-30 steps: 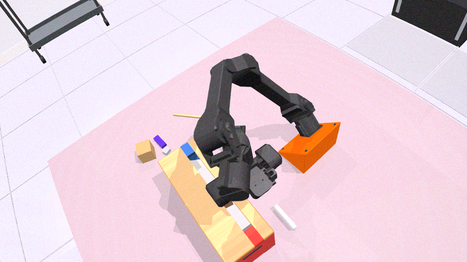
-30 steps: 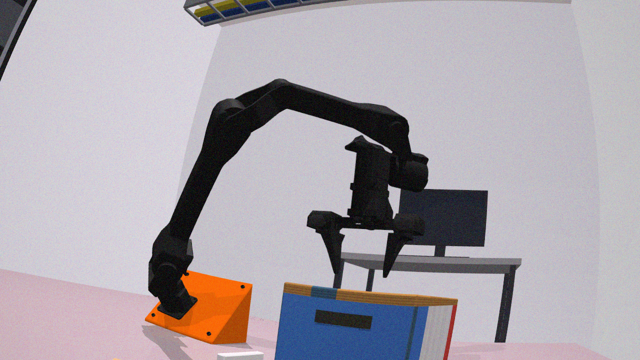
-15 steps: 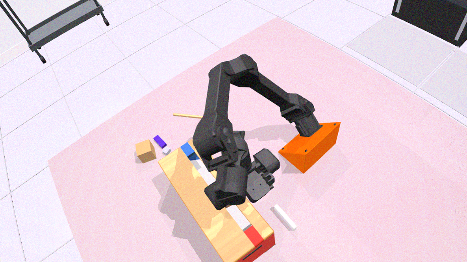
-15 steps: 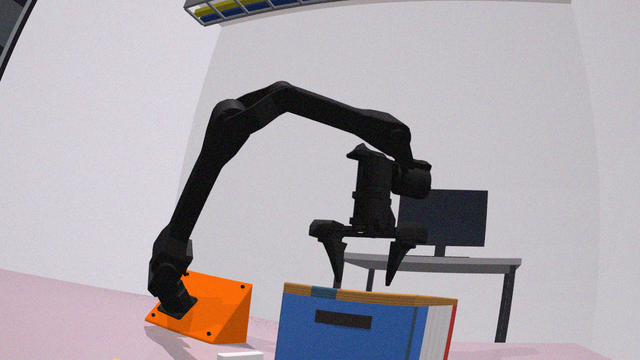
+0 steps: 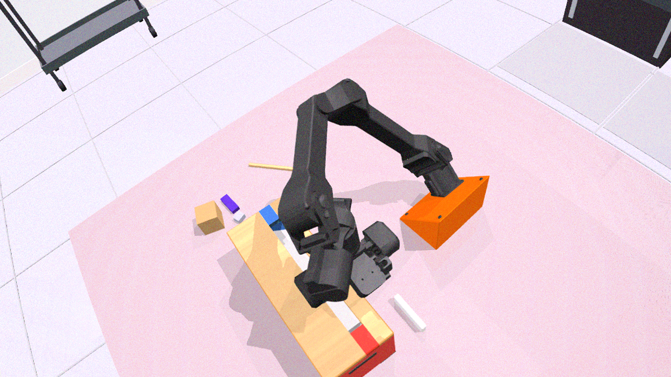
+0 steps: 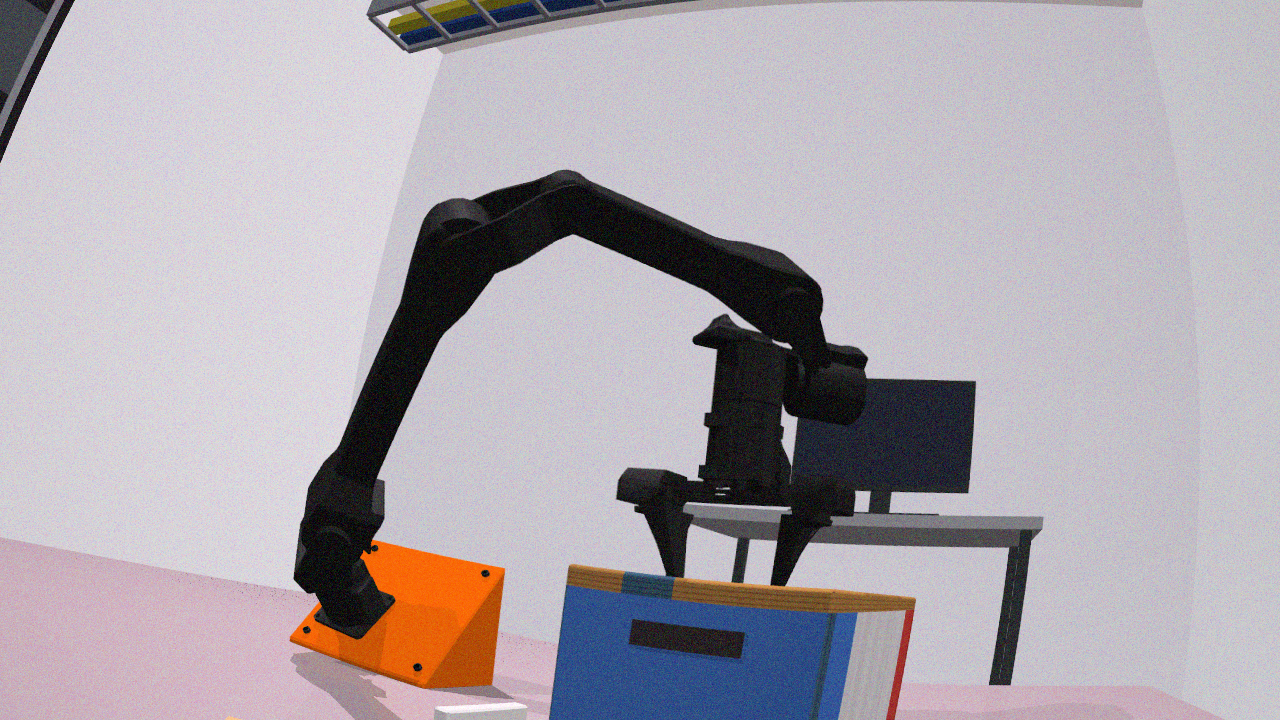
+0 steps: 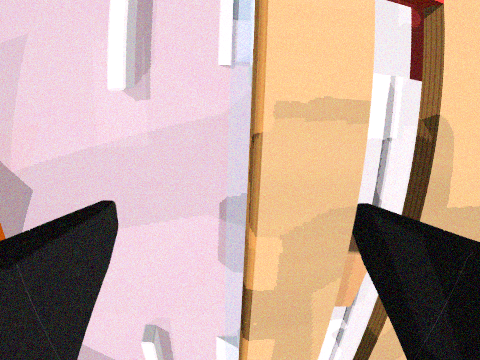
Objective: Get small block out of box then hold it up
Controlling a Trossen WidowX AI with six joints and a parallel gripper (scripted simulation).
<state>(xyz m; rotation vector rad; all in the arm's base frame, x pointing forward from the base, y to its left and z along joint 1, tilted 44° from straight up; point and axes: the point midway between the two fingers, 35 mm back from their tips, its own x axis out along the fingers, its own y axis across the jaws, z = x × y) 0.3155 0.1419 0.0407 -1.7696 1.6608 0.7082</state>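
Right now my gripper tip is 50 mm short of the tan block, 40 mm to the left of it and 30 mm above it. From my gripper tip the other things lie so: long box: 70 mm to the right, 60 mm below, 40 mm ahead; thin tan stick: 450 mm to the right, 120 mm below, 60 mm behind.
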